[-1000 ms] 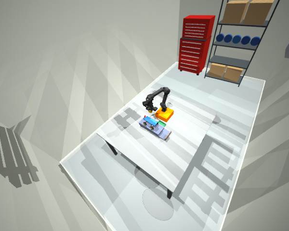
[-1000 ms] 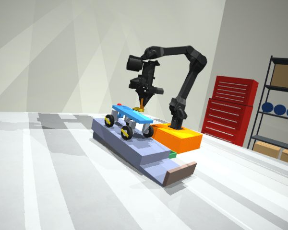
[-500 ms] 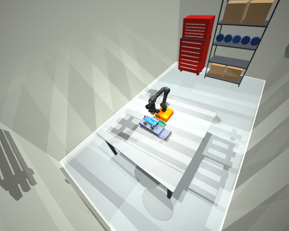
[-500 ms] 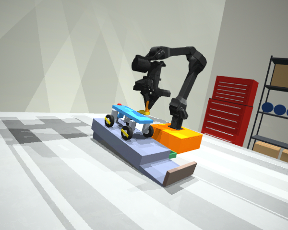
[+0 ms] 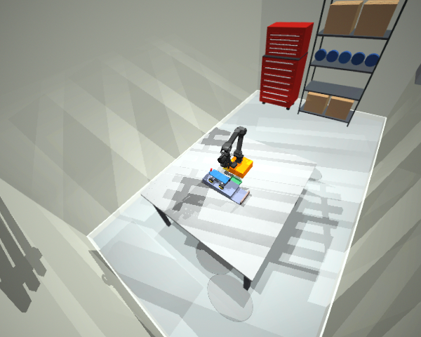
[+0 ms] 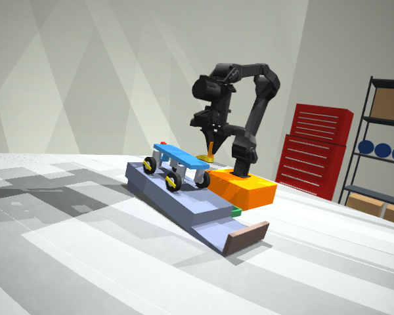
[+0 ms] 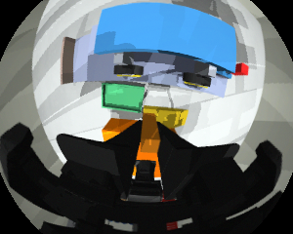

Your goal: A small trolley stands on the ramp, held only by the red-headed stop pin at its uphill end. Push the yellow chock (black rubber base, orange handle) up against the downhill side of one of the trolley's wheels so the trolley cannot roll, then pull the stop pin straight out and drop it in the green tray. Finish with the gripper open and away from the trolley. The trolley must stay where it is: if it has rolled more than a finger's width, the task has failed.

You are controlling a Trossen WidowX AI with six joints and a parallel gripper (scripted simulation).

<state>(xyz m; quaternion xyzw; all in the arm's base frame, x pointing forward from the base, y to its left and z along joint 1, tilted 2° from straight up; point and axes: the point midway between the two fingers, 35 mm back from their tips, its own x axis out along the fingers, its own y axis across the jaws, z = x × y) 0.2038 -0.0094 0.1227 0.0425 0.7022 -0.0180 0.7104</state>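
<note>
Now: gripper tip 140 mm to the left of the stop pin, 80 mm short of it and 30 mm above it. Round my gripper tip: yellow chock 20 mm to the right, 10 mm below; then grey-blue ramp 120 mm below, 110 mm ahead, 20 mm to the right; then trolley 110 mm ahead, 50 mm below, 30 mm to the right.
</note>
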